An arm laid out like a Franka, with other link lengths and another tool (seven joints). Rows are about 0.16 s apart.
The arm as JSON. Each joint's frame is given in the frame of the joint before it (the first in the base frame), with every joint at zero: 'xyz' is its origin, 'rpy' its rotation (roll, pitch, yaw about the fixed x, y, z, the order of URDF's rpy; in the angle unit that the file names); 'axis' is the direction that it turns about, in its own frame. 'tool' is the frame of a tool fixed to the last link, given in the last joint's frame.
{
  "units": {
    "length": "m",
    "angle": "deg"
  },
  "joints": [
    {
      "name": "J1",
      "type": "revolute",
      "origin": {
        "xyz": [
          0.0,
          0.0,
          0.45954
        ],
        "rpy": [
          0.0,
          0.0,
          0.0
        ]
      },
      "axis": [
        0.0,
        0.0,
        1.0
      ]
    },
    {
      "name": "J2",
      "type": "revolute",
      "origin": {
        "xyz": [
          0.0,
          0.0,
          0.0
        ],
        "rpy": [
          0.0,
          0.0,
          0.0
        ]
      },
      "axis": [
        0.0,
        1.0,
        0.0
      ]
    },
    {
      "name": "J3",
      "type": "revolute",
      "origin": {
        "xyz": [
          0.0,
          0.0,
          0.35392
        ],
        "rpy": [
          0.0,
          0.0,
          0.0
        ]
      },
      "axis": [
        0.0,
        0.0,
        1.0
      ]
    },
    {
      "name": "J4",
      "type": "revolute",
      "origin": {
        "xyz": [
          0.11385,
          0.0,
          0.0
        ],
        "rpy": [
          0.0,
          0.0,
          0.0
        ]
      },
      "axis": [
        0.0,
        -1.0,
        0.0
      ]
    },
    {
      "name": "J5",
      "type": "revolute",
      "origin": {
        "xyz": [
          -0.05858,
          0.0,
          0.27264
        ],
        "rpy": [
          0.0,
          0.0,
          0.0
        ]
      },
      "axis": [
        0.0,
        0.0,
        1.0
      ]
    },
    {
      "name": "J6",
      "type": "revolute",
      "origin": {
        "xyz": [
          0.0,
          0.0,
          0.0
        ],
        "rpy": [
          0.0,
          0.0,
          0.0
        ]
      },
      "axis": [
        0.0,
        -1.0,
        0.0
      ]
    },
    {
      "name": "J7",
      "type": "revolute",
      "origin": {
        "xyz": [
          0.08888,
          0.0,
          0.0
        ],
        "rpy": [
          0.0,
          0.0,
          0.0
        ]
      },
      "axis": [
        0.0,
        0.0,
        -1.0
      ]
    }
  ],
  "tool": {
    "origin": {
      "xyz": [
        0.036,
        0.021,
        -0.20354
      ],
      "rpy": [
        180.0,
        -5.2,
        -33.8
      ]
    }
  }
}
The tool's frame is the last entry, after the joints.
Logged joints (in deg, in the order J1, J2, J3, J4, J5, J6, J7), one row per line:
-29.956 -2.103 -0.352 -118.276 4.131 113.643 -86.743
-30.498 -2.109 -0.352 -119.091 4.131 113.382 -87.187
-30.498 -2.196 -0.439 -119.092 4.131 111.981 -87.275
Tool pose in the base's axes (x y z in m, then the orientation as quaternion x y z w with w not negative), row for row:
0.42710 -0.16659 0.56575 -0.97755 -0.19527 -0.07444 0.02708
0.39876 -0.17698 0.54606 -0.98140 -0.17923 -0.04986 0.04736
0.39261 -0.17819 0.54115 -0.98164 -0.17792 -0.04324 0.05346
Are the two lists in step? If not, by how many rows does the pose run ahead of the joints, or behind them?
The pose runs 1 row behind the joints: the pose in row i belongs to the joints in row i - 1.
